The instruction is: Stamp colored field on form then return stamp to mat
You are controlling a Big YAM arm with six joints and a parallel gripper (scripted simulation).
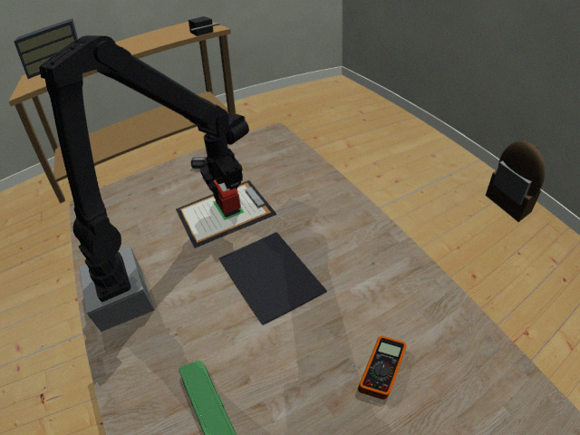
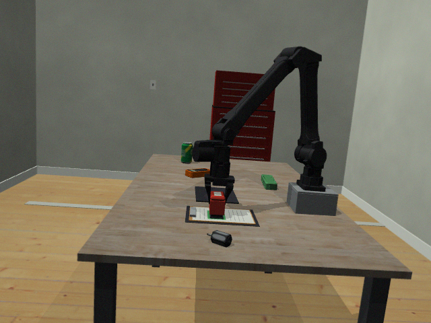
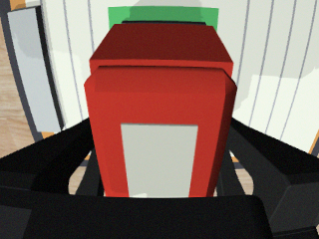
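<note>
The red stamp is 1 cm below my hand. Also, from my hand: small black cylinder (24 cm to the left, 3 cm below, 1 cm ahead); then dark mat (28 cm to the right, 5 cm below, 1 cm behind); then clipboard (5 cm below, 1 cm to the right, 1 cm behind).
</note>
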